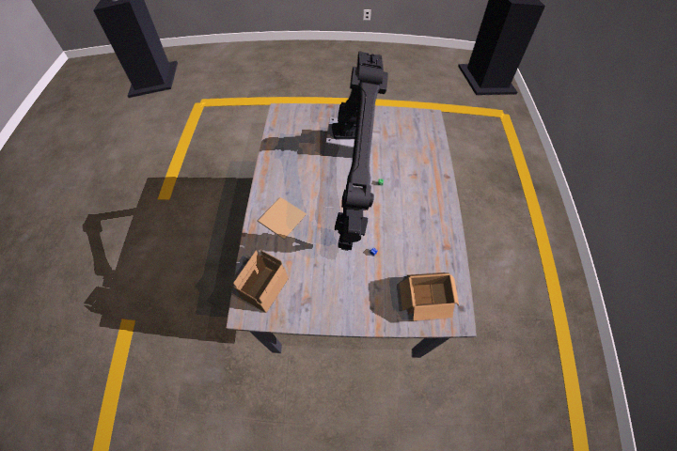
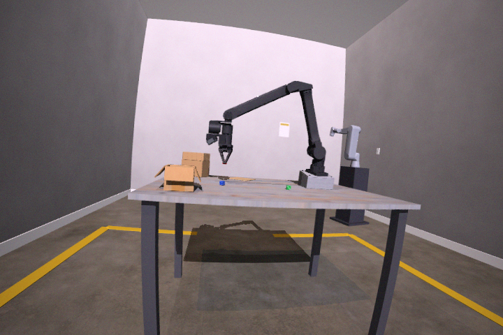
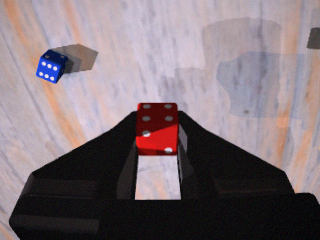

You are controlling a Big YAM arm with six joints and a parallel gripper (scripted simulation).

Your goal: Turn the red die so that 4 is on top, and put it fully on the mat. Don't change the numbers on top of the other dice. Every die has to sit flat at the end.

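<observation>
Now: the tan mat 180 mm behind my hand, 240 mm to the right of it and 110 mm below it. Round my hand: blue die 30 mm ahead, 90 mm to the left, 100 mm below; then red die right at my hand; then cardboard box 110 mm ahead, 330 mm to the right, 50 mm below.
</observation>
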